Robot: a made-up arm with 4 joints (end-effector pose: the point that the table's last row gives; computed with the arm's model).
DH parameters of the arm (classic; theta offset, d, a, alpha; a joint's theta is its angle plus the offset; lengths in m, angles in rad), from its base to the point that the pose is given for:
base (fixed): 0 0.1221 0 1.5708
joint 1: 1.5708 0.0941 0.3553 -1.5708
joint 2: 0 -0.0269 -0.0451 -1.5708
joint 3: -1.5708 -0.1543 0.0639 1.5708
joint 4: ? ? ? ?
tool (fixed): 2.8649 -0.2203 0 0
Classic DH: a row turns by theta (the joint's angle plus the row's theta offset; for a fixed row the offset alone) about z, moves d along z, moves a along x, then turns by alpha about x.
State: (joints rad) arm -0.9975 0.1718 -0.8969 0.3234
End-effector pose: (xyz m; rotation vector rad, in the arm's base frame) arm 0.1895 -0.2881 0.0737 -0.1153 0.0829 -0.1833
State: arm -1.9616 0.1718 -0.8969 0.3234
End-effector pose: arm 0.0683 -0.2881 -0.0611 -0.1959 1.0431 -0.1141
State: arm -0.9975 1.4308 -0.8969 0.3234
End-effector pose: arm 0.4741 -0.3653 0.2575 -0.8151 -0.0514 0.8575
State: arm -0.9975 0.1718 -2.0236 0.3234
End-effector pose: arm 0.4398 -0.2499 0.0918 0.1540 -1.0110 -0.1155
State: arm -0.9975 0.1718 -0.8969 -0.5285
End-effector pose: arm 0.1999 -0.3062 0.0747 -0.0720 0.1253 0.6671
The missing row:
joint 4: -0.2767 0 0.0253 3.1416
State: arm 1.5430 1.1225 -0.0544 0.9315
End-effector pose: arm -0.3647 -0.3973 0.0873 -0.1990 -1.8452 -1.5101
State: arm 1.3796 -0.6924 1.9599 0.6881
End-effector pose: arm -0.3758 -0.2811 0.0483 -0.2478 0.4902 0.0281
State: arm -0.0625 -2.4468 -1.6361 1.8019
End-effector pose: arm 0.2721 0.0662 0.4519 -1.4507 -0.8513 1.5825
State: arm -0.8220 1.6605 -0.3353 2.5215
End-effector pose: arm 0.4128 -0.3499 0.4321 -0.8012 -1.2574 -1.1677
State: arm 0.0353 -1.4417 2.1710 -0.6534
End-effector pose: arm -0.1173 -0.2599 0.3189 1.4134 1.5134 1.9328
